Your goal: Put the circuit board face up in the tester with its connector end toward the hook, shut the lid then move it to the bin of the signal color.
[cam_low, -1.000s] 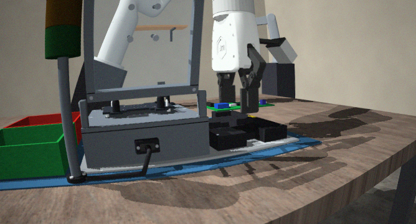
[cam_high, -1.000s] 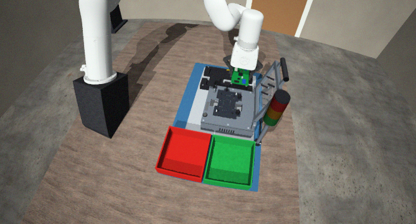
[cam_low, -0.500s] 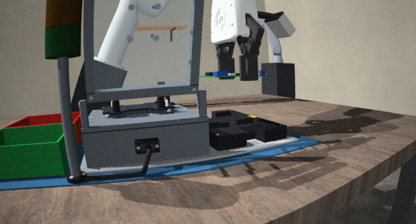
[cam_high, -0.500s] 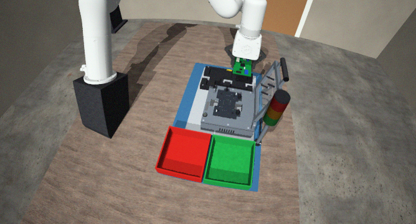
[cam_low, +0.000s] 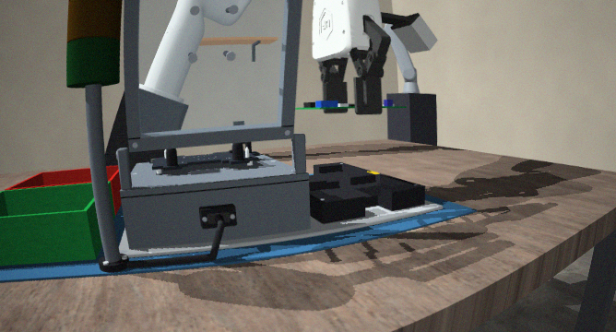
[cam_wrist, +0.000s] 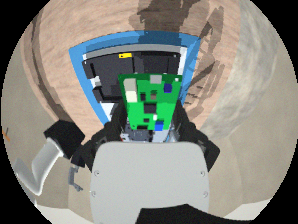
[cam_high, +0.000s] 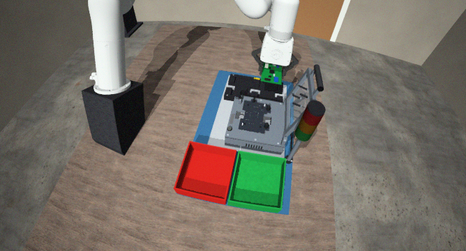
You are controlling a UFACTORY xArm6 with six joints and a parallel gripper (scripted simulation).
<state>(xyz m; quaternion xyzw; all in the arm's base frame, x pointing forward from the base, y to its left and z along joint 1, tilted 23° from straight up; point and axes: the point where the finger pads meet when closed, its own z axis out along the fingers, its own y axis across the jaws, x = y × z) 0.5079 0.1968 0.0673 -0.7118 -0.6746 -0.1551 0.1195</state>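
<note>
My gripper is now 16 cm to the left of the plate, 5 cm above it and 4 cm past it. Round my hand: clear lid 17 cm to the right, 8 cm ahead, 6 cm above; green bin 37 cm to the right, 11 cm below, 1 cm behind; green circuit board right at my hand.
</note>
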